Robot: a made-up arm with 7 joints.
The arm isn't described. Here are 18 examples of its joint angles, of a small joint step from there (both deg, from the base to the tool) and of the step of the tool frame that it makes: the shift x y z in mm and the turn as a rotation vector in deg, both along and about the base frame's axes.
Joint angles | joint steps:
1: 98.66 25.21 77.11 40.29 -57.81 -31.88 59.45 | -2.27 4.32 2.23 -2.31 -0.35 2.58 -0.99
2: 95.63 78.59 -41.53 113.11 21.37 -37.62 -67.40 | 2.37 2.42 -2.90 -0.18 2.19 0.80 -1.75
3: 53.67 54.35 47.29 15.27 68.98 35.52 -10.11 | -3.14 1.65 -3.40 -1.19 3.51 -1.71 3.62
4: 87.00 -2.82 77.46 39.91 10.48 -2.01 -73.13 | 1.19 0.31 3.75 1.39 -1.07 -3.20 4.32
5: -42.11 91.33 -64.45 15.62 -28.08 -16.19 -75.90 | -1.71 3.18 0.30 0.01 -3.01 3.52 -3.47
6: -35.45 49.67 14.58 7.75 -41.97 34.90 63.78 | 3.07 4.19 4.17 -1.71 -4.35 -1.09 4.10
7: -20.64 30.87 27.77 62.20 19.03 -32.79 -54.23 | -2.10 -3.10 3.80 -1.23 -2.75 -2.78 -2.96
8: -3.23 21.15 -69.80 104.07 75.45 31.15 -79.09 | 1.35 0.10 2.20 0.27 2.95 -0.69 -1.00
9: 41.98 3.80 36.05 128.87 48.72 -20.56 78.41 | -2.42 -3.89 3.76 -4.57 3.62 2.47 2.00
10: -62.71 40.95 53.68 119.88 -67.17 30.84 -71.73 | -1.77 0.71 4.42 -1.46 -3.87 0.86 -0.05
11: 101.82 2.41 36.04 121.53 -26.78 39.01 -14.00 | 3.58 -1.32 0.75 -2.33 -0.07 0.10 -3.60
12: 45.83 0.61 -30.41 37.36 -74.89 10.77 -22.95 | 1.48 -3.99 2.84 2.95 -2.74 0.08 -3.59
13: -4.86 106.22 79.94 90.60 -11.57 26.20 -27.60 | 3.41 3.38 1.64 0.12 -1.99 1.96 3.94
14: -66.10 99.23 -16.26 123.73 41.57 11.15 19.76 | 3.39 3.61 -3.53 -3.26 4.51 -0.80 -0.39
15: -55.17 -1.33 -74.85 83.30 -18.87 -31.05 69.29 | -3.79 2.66 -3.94 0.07 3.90 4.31 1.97
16: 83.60 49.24 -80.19 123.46 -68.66 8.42 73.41 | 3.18 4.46 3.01 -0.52 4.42 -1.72 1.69
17: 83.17 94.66 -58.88 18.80 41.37 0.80 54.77 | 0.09 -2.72 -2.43 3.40 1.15 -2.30 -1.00
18: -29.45 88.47 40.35 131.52 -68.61 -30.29 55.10 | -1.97 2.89 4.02 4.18 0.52 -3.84 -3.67
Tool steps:
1: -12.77 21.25 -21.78 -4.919 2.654 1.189
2: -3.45 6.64 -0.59 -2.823 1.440 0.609
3: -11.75 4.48 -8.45 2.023 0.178 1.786
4: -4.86 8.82 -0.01 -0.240 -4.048 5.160
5: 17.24 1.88 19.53 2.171 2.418 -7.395
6: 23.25 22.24 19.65 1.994 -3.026 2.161
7: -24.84 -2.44 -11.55 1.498 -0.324 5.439
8: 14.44 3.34 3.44 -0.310 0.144 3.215
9: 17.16 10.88 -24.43 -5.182 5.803 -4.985
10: -2.62 12.06 11.25 7.203 -0.277 2.500
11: -1.59 2.62 9.83 -3.714 -2.338 -2.356
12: 3.67 -28.12 28.64 -3.810 -8.403 -2.687
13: -24.09 -18.66 13.93 0.949 -2.317 0.966
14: 9.40 16.67 -1.46 4.750 0.913 1.697
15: -30.53 8.97 21.05 0.140 7.719 -7.559
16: 2.82 19.64 23.07 -0.918 -0.284 5.375
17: 36.47 -6.43 -0.65 2.980 0.670 -6.100
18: -11.15 -18.71 7.13 4.121 1.406 -9.788
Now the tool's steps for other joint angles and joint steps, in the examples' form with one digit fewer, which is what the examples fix.
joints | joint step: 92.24 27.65 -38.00 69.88 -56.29 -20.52 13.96 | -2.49 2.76 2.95 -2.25 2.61 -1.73 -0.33
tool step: 8.1 31.5 -11.3 -3.71 3.40 0.89
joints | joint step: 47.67 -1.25 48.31 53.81 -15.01 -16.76 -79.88 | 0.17 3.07 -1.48 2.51 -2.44 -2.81 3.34
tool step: -6.5 21.6 18.1 9.41 -2.57 0.50
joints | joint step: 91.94 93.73 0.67 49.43 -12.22 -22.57 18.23 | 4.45 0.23 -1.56 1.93 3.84 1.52 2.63
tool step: -10.8 -6.0 2.3 0.14 -3.08 -3.33
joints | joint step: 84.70 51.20 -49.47 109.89 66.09 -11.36 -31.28 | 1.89 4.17 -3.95 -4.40 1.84 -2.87 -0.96
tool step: 14.9 23.7 -1.9 -2.41 2.36 5.81
